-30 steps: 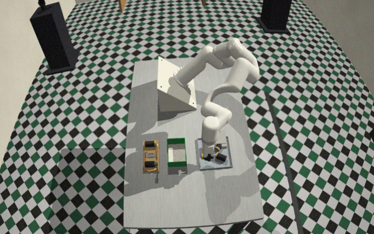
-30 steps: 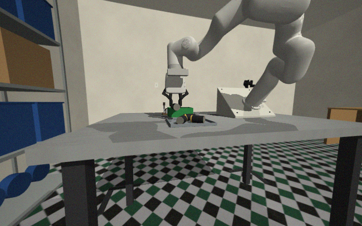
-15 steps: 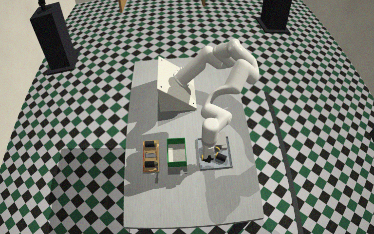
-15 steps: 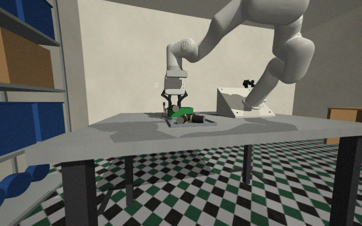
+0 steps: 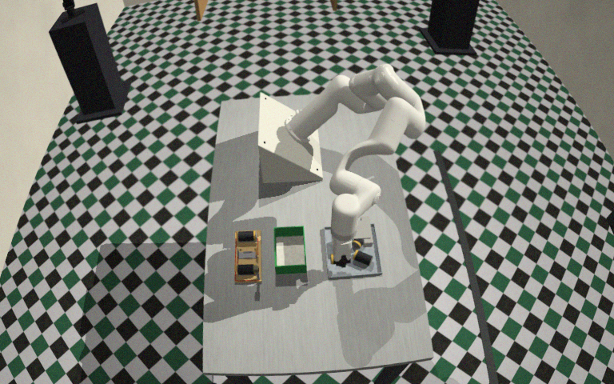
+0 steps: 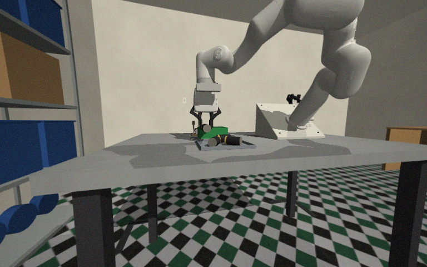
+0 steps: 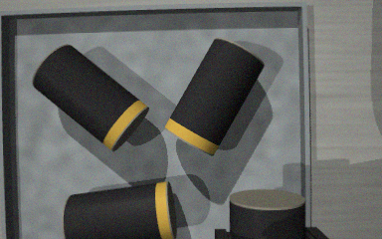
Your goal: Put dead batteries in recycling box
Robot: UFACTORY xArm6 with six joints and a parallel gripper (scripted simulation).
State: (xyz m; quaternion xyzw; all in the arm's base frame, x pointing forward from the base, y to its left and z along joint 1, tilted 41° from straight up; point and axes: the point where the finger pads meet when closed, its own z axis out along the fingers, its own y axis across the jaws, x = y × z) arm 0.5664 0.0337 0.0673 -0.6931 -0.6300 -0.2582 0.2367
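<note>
My gripper is now 60 mm past the grey tray, 50 mm to the right of it and 80 mm above it. The rest, counted from my hand: green recycling box 70 mm behind, 150 mm to the right, 60 mm below.
</note>
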